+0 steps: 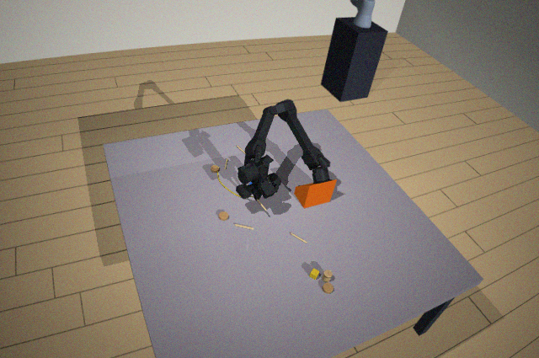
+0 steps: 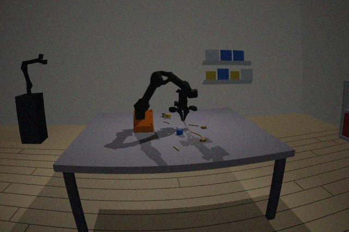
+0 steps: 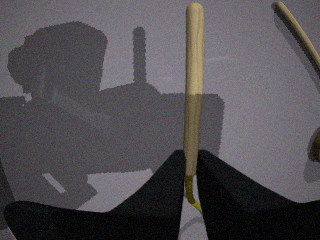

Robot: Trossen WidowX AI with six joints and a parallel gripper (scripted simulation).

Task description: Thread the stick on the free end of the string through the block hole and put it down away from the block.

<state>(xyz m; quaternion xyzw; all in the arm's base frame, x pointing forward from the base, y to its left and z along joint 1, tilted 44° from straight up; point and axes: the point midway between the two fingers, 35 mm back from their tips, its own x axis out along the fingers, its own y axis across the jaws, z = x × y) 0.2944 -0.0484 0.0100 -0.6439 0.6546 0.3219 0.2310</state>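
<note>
The thin wooden stick is 2 cm to the left of my gripper tip. The rest, counted from my gripper tip: wooden block 42 cm to the left, 9 cm behind, 4 cm below; then blue cube 12 cm to the right, 4 cm below, 4 cm behind; then yellow cube 39 cm to the left, 6 cm behind, 4 cm below.
</note>
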